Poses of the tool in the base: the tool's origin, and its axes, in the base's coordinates. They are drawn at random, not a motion.
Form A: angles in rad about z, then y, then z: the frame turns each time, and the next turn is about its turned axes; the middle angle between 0 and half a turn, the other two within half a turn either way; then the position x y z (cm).
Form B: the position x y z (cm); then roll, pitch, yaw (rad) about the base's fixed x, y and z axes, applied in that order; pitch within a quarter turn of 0, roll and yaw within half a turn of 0. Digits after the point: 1 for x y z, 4 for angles.
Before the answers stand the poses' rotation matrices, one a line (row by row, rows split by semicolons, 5 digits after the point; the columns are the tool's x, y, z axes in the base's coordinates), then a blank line. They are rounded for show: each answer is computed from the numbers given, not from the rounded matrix.
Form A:
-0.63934 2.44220 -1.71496 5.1 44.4 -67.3
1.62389 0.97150 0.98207 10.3 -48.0 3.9
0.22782 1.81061 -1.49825 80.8 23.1 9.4
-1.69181 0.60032 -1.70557 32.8 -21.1 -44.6
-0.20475 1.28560 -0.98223 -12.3 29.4 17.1
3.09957 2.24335 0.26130 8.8 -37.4 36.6
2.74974 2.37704 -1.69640 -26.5 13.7 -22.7
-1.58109 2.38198 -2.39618 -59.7 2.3 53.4
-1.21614 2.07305 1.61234 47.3 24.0 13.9
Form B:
-0.50225 -0.69344 0.51661; -0.85976 0.33656 -0.38411; 0.09248 -0.63708 -0.76523
-0.84710 -0.52963 -0.04382; 0.26865 -0.49791 0.82457; -0.45853 0.68672 0.56406
0.20849 -0.24715 0.94628; -0.97549 0.01711 0.21939; -0.07041 -0.96883 -0.23752
-0.97030 -0.23209 -0.06819; 0.22969 -0.79547 -0.56078; 0.07590 -0.55978 0.82515
-0.01618 0.34200 0.93956; -0.84612 0.49599 -0.19511; -0.53274 -0.79814 0.28135
0.59045 -0.20138 -0.78154; -0.28339 -0.95844 0.03286; -0.75568 0.20208 -0.62299
0.29534 0.70958 -0.63975; 0.95145 -0.15767 0.26436; 0.08672 -0.68676 -0.72169
-0.68372 -0.72971 -0.00709; -0.52580 0.49936 -0.68860; 0.50602 -0.46709 -0.72510
0.94390 0.12808 0.30438; 0.32822 -0.46548 -0.82195; 0.03640 0.87574 -0.48140

5.1 44.4 -67.3 -2.4473 -0.0926 -2.0995
10.3 -48.0 3.9 0.8832 0.4763 2.8345
80.8 23.1 9.4 -1.8112 0.0705 -1.3602
32.8 -21.1 -44.6 -0.5961 -0.0760 2.9092
-12.3 29.4 17.1 -1.2319 0.5618 -1.5899
8.8 -37.4 36.6 2.8279 0.8567 -0.4475
-26.5 13.7 -22.7 -2.3810 -0.0868 1.2698
-59.7 2.3 53.4 -2.5693 -0.5306 -2.4860
47.3 24.0 13.9 2.0734 -0.0364 0.3346

